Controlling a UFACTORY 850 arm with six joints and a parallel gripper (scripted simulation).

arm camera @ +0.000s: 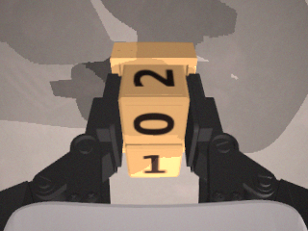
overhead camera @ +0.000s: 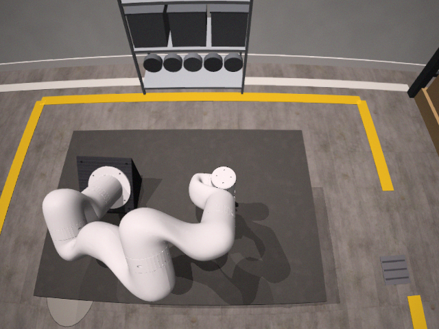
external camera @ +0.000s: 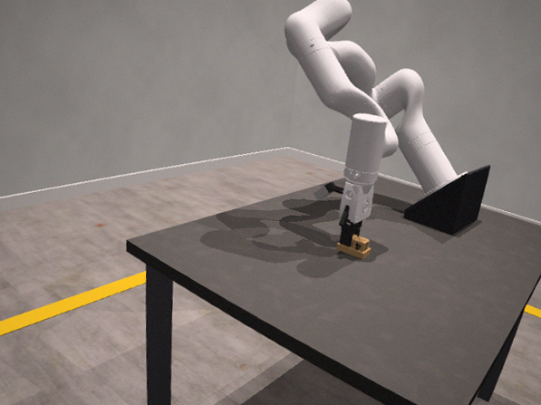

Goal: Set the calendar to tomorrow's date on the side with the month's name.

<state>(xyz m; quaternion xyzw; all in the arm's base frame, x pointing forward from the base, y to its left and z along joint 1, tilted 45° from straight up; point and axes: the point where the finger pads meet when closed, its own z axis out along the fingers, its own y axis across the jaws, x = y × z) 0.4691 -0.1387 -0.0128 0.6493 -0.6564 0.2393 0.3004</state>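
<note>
Right now my hand is 10 mm above the calendar cube. From my hand the other things lie so: wooden tray: 20 mm to the left, 30 mm below.
</note>
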